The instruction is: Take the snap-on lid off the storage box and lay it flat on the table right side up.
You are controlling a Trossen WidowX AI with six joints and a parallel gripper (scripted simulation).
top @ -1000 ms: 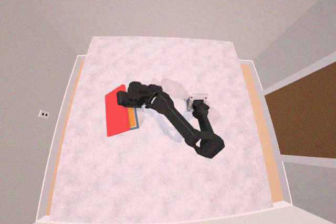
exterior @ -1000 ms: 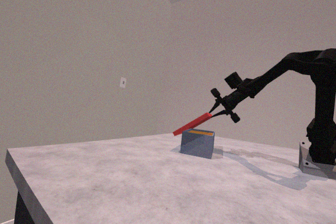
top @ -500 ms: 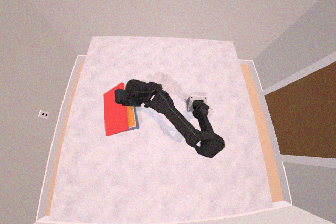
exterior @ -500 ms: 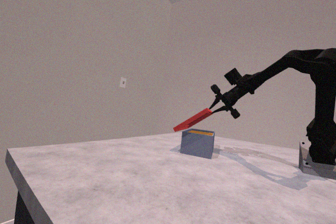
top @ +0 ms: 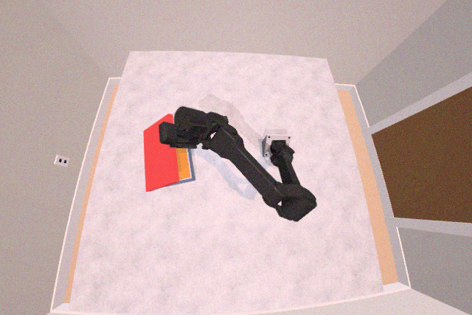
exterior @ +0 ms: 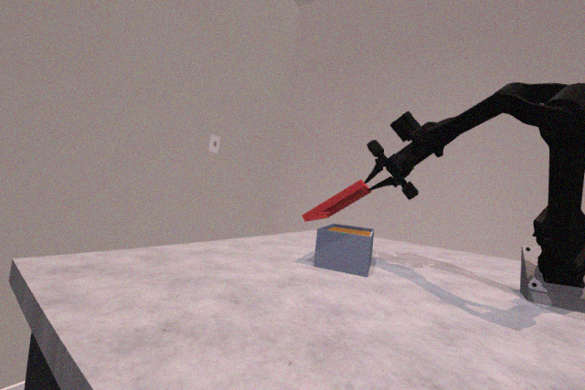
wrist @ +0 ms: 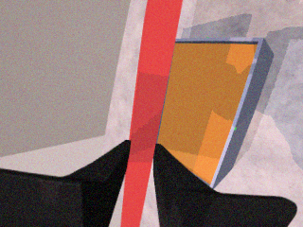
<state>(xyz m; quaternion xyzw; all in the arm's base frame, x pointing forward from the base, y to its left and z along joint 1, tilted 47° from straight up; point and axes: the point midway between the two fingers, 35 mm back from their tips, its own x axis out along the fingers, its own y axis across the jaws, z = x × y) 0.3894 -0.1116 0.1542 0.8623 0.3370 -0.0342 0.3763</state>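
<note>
The lid is 70 mm ahead of my gripper tip, 10 mm to the left of it and 50 mm below it. Round my gripper tip: storage box: 40 mm ahead, 170 mm below.
</note>
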